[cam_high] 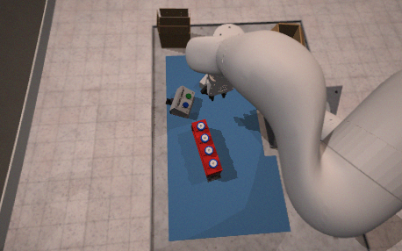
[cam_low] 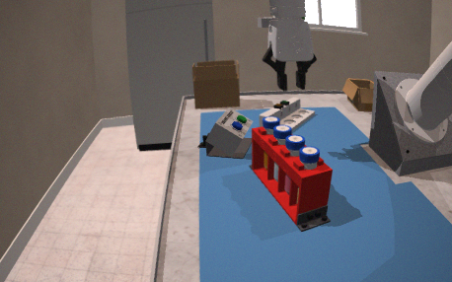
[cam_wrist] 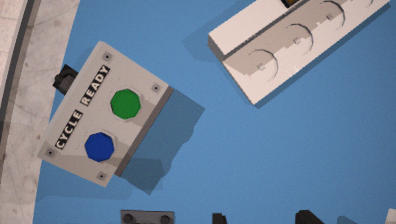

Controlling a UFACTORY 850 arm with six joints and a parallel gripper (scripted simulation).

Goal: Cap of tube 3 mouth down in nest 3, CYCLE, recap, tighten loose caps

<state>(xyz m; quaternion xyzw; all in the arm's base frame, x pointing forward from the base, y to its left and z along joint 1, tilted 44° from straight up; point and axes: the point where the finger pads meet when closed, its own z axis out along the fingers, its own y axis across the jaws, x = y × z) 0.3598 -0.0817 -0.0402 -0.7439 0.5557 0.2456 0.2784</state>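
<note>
My gripper is now 16 cm to the right of the blue cap, 6 cm above it and 5 cm short of it. Round my hand: green key: 12 cm ahead, 11 cm below, 5 cm to the right; blue key: 13 cm ahead, 11 cm below, 1 cm to the right; cap marked 4: 11 cm to the left, 7 cm ahead, 6 cm below.
</note>
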